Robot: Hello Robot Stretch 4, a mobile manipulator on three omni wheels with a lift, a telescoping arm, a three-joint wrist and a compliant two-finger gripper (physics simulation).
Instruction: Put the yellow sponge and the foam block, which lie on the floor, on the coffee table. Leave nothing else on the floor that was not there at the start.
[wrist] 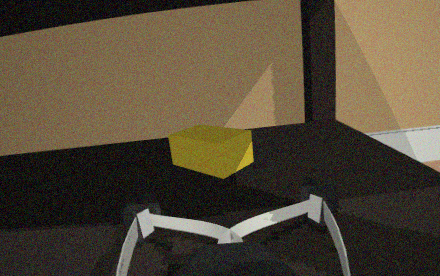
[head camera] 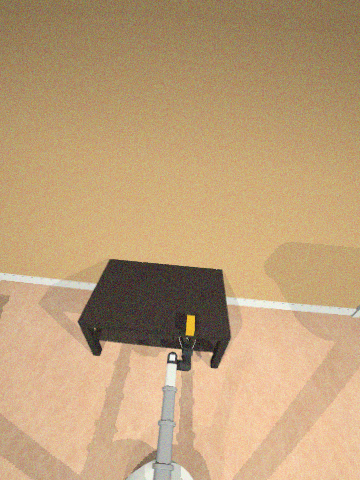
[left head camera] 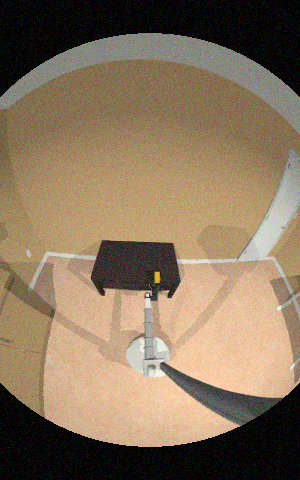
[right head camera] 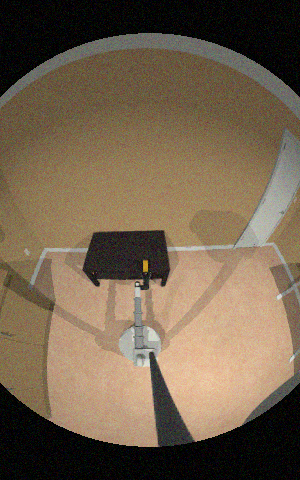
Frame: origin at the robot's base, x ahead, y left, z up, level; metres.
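Seen in the pictures: gripper, between the fingertips: (wrist: 227,201).
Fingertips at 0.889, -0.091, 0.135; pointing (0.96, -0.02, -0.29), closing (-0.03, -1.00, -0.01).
Observation:
Pixels of each thing's top centre, then the offset from my fingertips to it, as dx, dy, dz. "*": a spot on its surface instead. Level surfaces: height alone.
- black coffee table, height of its surface: dz +0.287
- orange-yellow block, centre of its top: (head camera: 190,322) (right head camera: 145,263) (left head camera: 156,275) -0.162, +0.005, +0.347
- yellow block, centre of its top: (wrist: 208,132) +0.134, +0.016, +0.032
- table leg, a spot on its surface: (wrist: 320,60) * +0.302, -0.208, +0.108
The black coffee table (head camera: 150,295) (left head camera: 135,260) (right head camera: 125,250) stands ahead against the wall. An orange-yellow block (head camera: 190,325) (left head camera: 157,277) (right head camera: 145,265) lies on its top, at the front edge right of centre. In the wrist view a yellow block (wrist: 210,150) lies on a dark surface like a lower shelf, under the table top. Which is the sponge and which the foam block I cannot tell for sure. My gripper (head camera: 187,339) (wrist: 227,201) is at the table's front side, open and empty, fingertips apart in front of the yellow block, not touching it.
A table leg (wrist: 320,60) stands right of the yellow block, with the wall and white skirting beyond. My arm (head camera: 167,415) reaches straight to the table from the base (left head camera: 135,355). A white door (left head camera: 275,215) is at the right, and a wooden cabinet (left head camera: 22,340) at the left.

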